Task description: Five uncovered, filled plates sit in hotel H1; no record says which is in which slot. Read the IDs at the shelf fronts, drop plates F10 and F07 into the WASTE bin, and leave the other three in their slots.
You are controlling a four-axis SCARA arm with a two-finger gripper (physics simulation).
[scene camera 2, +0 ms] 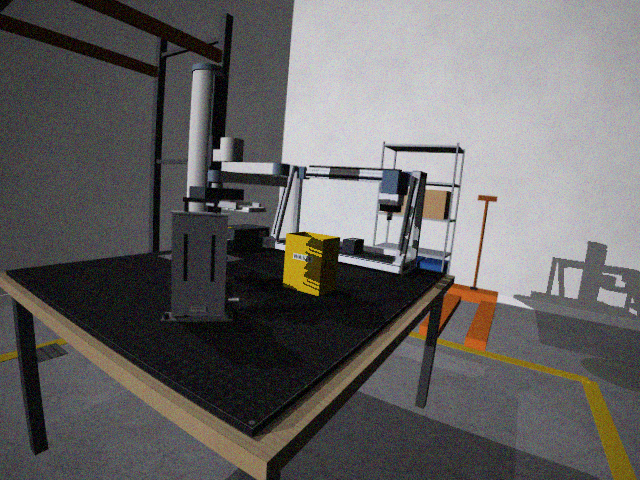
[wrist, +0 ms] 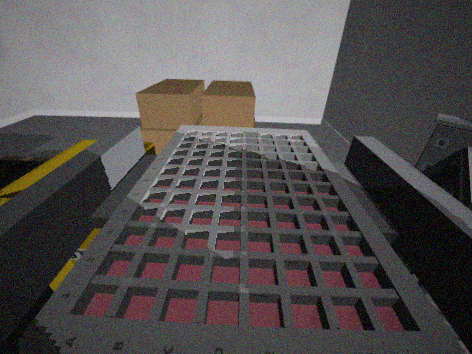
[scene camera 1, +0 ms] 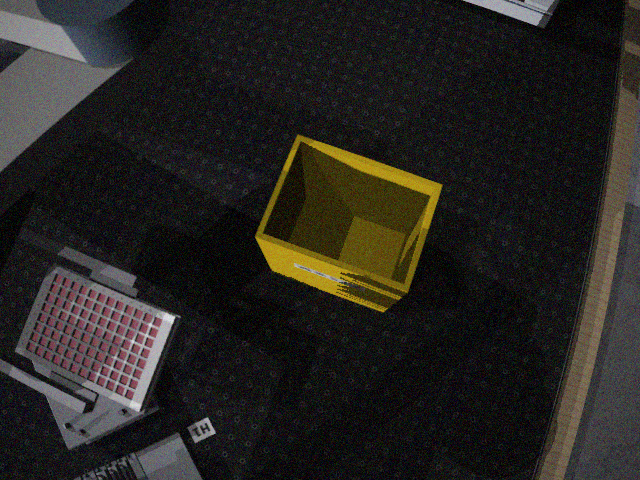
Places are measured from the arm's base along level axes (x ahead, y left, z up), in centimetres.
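Where they show: gripper, fingertip midpoint: (scene camera 2: 248, 206) (wrist: 244, 150) (scene camera 1: 113, 345).
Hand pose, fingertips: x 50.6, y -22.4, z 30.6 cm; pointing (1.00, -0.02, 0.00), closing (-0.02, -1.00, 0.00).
Observation:
Things, the pixels of their top centre, and the offset from my fingertips.
- uncovered plate at its top centre: (wrist: 244, 178) (scene camera 1: 91, 335) (scene camera 2: 244, 206) dz -0.2, dx -2.3, dy +0.1 cm
- yellow WASTE bin at its top centre: (scene camera 1: 350, 209) (wrist: 87, 164) (scene camera 2: 313, 235) dz -9.4, dx +14.0, dy +19.8 cm
My gripper (scene camera 1: 103, 341) (wrist: 244, 150) is shut on an uncovered plate (scene camera 1: 82, 325) (scene camera 2: 248, 207) (wrist: 244, 205) with pink-red wells, held level above the table. Its ID cannot be read. The yellow WASTE bin (scene camera 1: 281, 256) (scene camera 2: 296, 273) stands upright with its open top and inside bare in scene camera 1; it lies apart from the held plate, to its right there. Hotel H1 (scene camera 1: 173, 457) (scene camera 2: 199, 268) is a grey tower, cut off at the bottom of scene camera 1 beside its H1 tag (scene camera 1: 201, 429). Its plates and shelf IDs are hidden or unreadable.
A grey stand (scene camera 1: 111, 421) lies partly under the held plate. The arm's white column (scene camera 2: 200, 129) rises behind the hotel. A white gantry frame (scene camera 2: 418, 222) stands behind the bin. The table's wooden edge (scene camera 1: 584, 320) runs down the right. Cardboard boxes (wrist: 227, 102) show beyond.

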